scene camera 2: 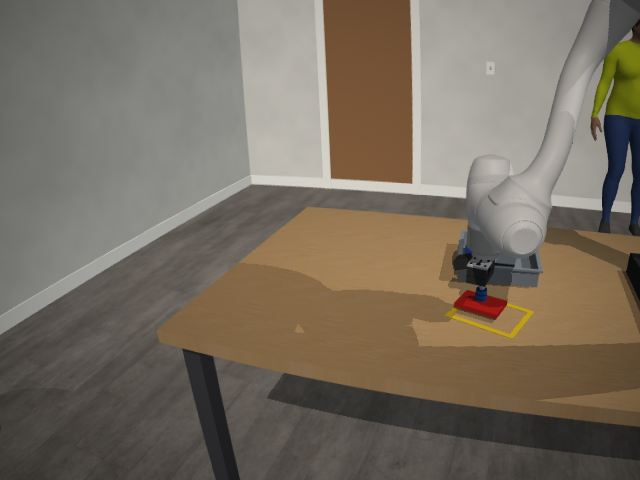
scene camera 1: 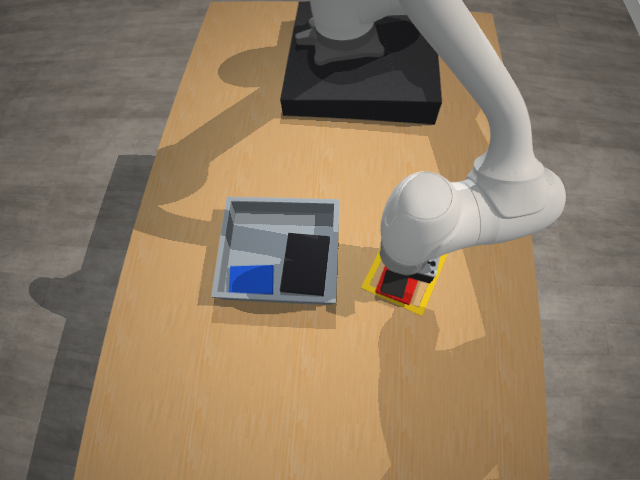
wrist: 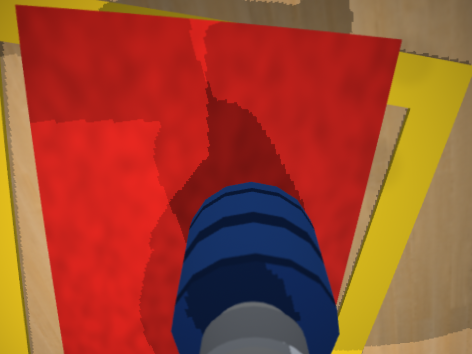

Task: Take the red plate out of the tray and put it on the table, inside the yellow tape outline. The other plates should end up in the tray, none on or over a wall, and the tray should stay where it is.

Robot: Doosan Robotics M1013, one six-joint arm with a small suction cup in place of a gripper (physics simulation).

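Places are measured from the arm's base along level axes (x ahead, y left, z up), in millimetres.
Pixels of known places: hand at its tool point: (scene camera 2: 480, 302) (wrist: 248, 220); arm's base at its link origin: (scene camera 1: 345, 38).
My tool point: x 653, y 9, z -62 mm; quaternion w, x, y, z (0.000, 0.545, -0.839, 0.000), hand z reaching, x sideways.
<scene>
For each thing: its middle in the pictures, then the offset to it from my tool point. Level surfaces: height alone.
- red plate at the middle of its body: (wrist: 198, 247) (scene camera 1: 400, 275) (scene camera 2: 481, 303) dy +14, dx +0, dz +5 mm
- grey tray at the middle of its body: (scene camera 1: 278, 250) (scene camera 2: 498, 257) dy -230, dx -81, dz +15 mm
- blue plate at the middle of its body: (scene camera 1: 251, 280) dy -294, dx -29, dz -2 mm
- black plate at the middle of its body: (scene camera 1: 305, 263) dy -178, dx -53, dz -2 mm
- wooden table at its surface level: dz -10 mm
The red plate (scene camera 1: 409, 292) (scene camera 2: 488, 308) (wrist: 100, 200) hangs from my suction cup (scene camera 2: 480, 297) (wrist: 252, 235), roughly level and a little above the table. In the wrist view it is over the yellow tape outline (scene camera 1: 367, 286) (scene camera 2: 511, 334) (wrist: 430, 85), and its far edge covers part of the tape. In scene camera 1 the arm hides the cup and part of the plate. The grey tray (scene camera 1: 337, 248) (scene camera 2: 524, 279) stands apart from the outline. A blue plate (scene camera 1: 251, 279) lies inside it at the front left, and a black plate (scene camera 1: 305, 264) lies inside at the right.
The black robot base (scene camera 1: 361, 111) stands at the back of the wooden table (scene camera 1: 289, 387) (scene camera 2: 361, 248). The arm's wrist is over the outline's far part in scene camera 1. A person in a yellow top (scene camera 2: 624, 77) stands beyond the table.
</scene>
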